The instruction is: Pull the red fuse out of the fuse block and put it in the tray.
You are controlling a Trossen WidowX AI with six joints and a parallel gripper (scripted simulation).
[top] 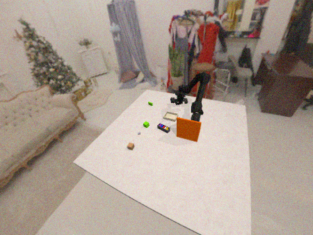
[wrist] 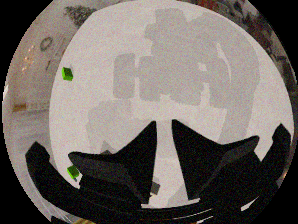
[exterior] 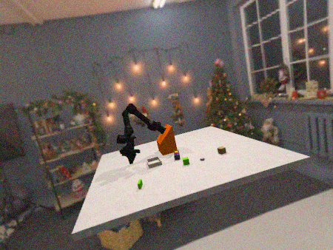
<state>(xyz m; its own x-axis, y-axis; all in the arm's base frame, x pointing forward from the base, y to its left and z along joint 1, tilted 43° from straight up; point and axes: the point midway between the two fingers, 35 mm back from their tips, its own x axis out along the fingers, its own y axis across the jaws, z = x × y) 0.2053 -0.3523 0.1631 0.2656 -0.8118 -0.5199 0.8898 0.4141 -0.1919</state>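
The red fuse is 50 mm ahead of my gripper tip, 360 mm to the left of it and 20 mm below it. Round my gripper tip: cream tray 30 mm ahead, 170 mm to the left, 40 mm below; then brown cube 260 mm ahead, 640 mm to the left, 30 mm below; then grey piece 260 mm ahead, 470 mm to the left, 40 mm below.
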